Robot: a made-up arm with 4 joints.
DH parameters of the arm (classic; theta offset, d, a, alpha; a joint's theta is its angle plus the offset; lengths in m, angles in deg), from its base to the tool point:
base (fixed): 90 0.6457 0.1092 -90
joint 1: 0 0.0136 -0.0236 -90
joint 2: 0 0.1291 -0.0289 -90
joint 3: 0 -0.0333 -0.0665 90
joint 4: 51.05 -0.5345 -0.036 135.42
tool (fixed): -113.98 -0.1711 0 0
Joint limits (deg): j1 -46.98..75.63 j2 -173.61..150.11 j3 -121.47..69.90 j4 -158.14..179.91
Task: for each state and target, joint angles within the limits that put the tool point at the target. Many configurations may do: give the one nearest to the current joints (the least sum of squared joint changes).
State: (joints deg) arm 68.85 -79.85 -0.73 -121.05
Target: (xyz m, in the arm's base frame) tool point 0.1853 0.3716 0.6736
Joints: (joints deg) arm 52.93 -109.21 27.21 -86.79
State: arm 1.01 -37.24 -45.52 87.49
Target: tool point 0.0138 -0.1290 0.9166
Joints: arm -6.43 -54.80 -5.87 75.35
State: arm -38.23 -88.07 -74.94 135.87
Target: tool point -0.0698 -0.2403 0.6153
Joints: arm -41.05 -131.73 -42.03 122.78
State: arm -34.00 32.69 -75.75 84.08
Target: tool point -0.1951 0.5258 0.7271
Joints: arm -46.98 -4.68 -121.23 92.01
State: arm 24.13 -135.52 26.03 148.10
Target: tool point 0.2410 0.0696 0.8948
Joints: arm 9.67 -111.47 25.20 137.73
